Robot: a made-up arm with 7 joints. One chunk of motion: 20 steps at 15 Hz.
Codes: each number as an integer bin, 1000 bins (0 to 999) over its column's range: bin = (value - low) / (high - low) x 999, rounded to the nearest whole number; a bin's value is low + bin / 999 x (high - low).
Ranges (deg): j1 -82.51..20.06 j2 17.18..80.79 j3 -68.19..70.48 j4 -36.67..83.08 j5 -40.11..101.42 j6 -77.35..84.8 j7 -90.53..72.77
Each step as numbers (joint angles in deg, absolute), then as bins.
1 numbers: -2.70 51.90 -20.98 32.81 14.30 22.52 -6.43
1 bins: 777 545 340 580 384 615 514
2 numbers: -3.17 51.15 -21.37 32.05 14.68 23.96 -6.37
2 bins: 773 534 337 573 387 624 515
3 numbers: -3.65 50.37 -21.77 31.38 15.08 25.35 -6.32
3 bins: 768 521 334 568 390 633 515
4 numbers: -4.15 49.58 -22.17 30.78 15.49 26.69 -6.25
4 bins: 763 509 332 563 392 641 516
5 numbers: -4.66 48.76 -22.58 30.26 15.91 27.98 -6.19
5 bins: 758 496 329 558 395 649 516
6 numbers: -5.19 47.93 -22.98 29.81 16.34 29.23 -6.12
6 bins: 753 483 326 555 398 657 516
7 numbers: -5.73 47.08 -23.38 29.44 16.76 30.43 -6.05
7 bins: 748 470 323 552 401 664 517
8 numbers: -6.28 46.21 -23.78 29.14 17.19 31.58 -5.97
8 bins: 742 456 320 549 404 671 517
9 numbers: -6.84 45.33 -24.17 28.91 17.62 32.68 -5.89
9 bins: 737 442 317 547 407 678 518
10 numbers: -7.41 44.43 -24.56 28.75 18.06 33.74 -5.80
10 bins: 731 428 314 546 411 684 518
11 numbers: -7.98 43.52 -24.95 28.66 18.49 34.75 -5.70
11 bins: 726 414 312 545 414 691 519
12 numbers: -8.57 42.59 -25.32 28.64 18.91 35.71 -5.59
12 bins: 720 399 309 545 417 697 520
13 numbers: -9.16 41.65 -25.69 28.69 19.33 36.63 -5.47
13 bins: 714 384 306 545 420 702 520
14 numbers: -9.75 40.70 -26.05 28.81 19.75 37.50 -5.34
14 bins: 709 369 304 546 423 708 521
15 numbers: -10.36 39.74 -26.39 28.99 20.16 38.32 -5.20
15 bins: 703 354 301 548 425 713 522
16 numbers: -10.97 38.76 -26.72 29.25 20.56 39.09 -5.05
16 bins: 697 339 299 550 428 717 523
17 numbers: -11.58 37.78 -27.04 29.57 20.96 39.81 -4.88
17 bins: 691 324 296 553 431 722 524
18 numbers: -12.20 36.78 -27.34 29.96 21.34 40.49 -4.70
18 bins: 685 308 294 556 434 726 525
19 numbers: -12.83 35.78 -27.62 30.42 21.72 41.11 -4.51
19 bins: 679 292 292 560 436 730 526
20 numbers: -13.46 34.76 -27.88 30.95 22.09 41.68 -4.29
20 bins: 673 276 290 564 439 733 528
